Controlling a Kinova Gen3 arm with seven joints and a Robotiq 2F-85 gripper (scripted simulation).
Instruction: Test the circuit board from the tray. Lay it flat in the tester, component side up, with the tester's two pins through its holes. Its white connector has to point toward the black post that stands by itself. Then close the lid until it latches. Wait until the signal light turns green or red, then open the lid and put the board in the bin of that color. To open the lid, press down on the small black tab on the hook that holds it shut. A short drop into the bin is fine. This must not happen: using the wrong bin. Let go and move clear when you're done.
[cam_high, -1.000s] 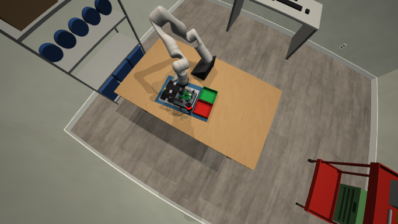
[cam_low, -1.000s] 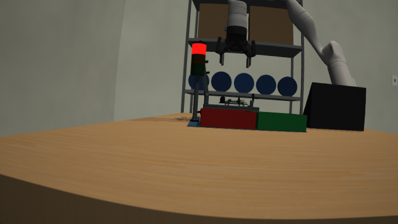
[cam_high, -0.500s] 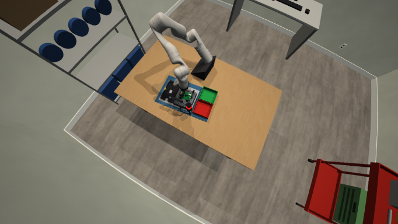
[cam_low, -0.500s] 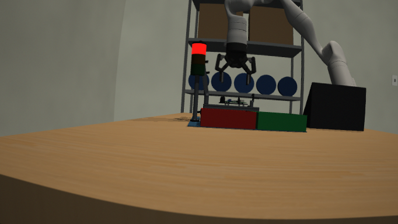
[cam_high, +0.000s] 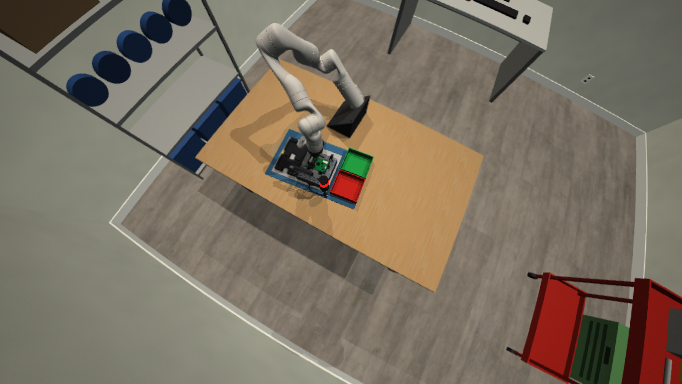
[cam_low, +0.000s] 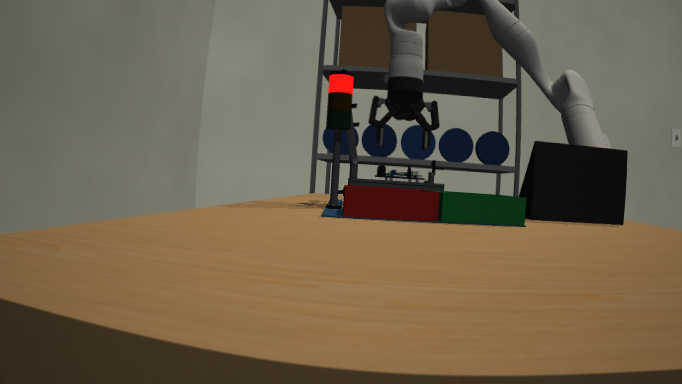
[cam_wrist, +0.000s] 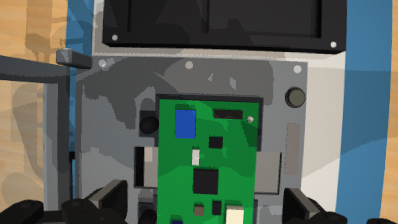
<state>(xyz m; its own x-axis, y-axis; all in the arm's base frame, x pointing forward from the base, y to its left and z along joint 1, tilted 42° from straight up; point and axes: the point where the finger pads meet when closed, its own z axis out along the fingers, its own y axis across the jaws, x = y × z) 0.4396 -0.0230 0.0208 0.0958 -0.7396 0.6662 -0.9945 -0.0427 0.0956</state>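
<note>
Right now the green circuit board is 60 mm below my hand. Round my hand: tester lid: 120 mm ahead, 10 mm to the left, 50 mm above; red bin: 30 mm ahead, 200 mm to the left, 120 mm below; green bin: 120 mm behind, 190 mm to the left, 120 mm below.
</note>
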